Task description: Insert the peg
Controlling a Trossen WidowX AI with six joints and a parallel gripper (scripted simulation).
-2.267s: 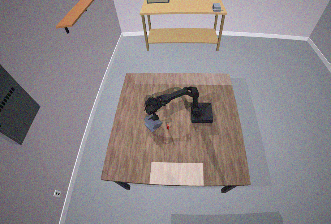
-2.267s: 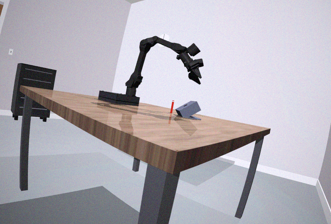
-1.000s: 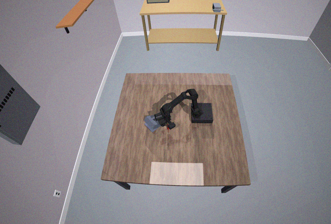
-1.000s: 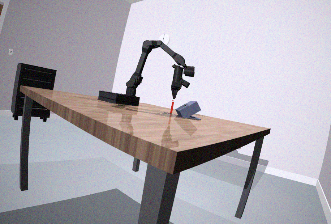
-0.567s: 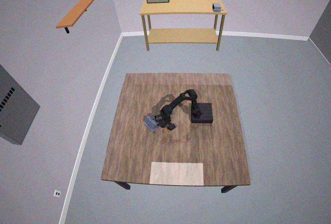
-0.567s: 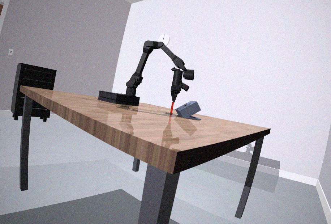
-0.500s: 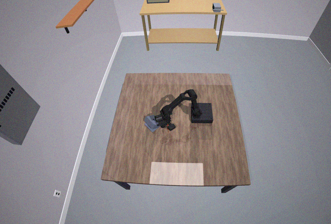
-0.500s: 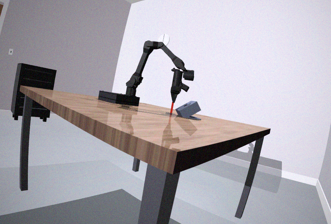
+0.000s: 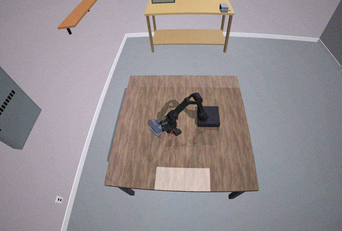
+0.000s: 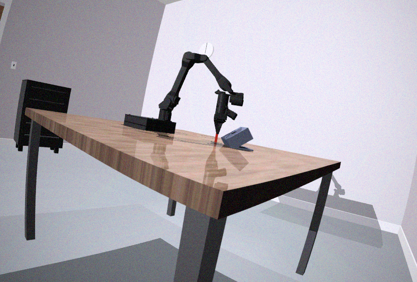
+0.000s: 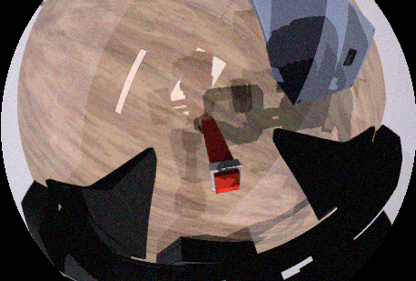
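Right now my gripper tip is 2 cm below the red square peg. Round my gripper tip: blue-grey sloped panel: 14 cm ahead, 6 cm to the right.
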